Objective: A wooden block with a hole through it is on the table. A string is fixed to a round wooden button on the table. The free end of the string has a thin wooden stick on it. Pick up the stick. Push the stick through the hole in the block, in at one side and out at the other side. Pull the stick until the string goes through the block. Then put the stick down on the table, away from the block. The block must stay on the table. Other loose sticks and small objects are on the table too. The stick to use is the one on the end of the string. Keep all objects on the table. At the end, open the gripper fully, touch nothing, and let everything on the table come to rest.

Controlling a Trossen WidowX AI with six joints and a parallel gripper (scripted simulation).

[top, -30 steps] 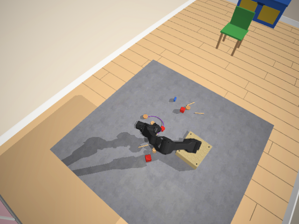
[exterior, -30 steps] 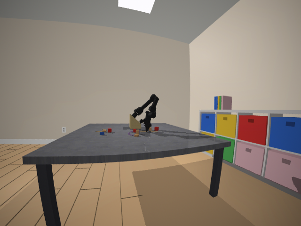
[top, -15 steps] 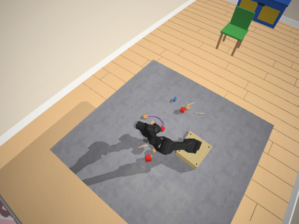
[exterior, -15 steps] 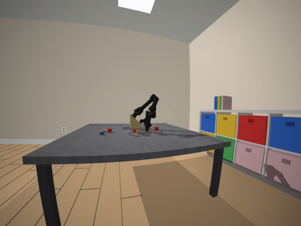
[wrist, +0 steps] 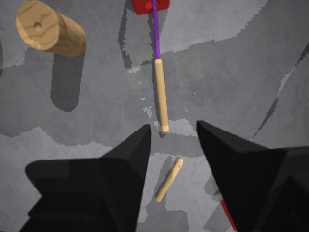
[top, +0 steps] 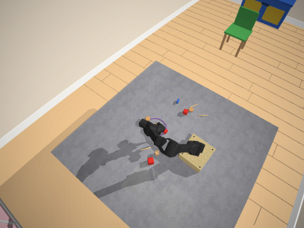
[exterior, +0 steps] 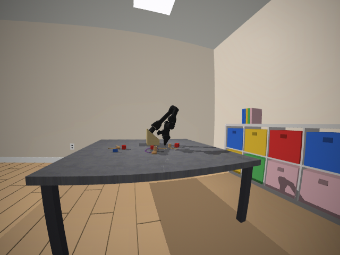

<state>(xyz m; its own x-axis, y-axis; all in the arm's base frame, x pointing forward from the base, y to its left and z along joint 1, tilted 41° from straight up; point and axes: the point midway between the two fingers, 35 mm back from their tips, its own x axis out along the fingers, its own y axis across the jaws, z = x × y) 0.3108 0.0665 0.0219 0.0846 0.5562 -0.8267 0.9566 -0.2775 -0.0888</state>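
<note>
Right now the stick on the string is 30 mm to the right of my gripper tip and 30 mm below it. The rest, counted from my gripper tip: wooden cylinder (110 mm to the right, 70 mm ahead, 20 mm below); red wooden block (110 mm to the right, 20 mm below, 20 mm behind); loose stick (80 mm to the left, 30 mm below, 20 mm ahead).
</note>
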